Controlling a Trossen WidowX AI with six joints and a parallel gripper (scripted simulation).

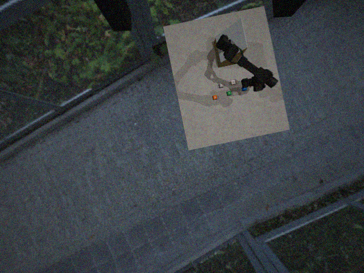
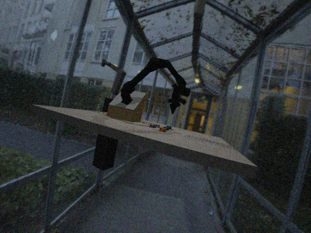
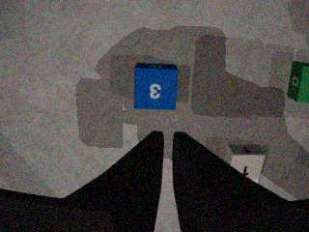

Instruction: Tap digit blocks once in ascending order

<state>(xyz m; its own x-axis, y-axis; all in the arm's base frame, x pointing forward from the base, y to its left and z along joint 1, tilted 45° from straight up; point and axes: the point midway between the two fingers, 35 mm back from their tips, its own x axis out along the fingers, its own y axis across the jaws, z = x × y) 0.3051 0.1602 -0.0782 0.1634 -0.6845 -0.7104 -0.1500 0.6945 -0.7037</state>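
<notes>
Now: gripper tip 5 cm past the grey block, 19 cm to the left of it and 10 cm above it. Round my gripper tip: white block (6 cm behind, 9 cm to the right, 10 cm below); green block (3 cm ahead, 13 cm to the right, 10 cm below); blue block (1 cm behind, 10 cm below).
</notes>
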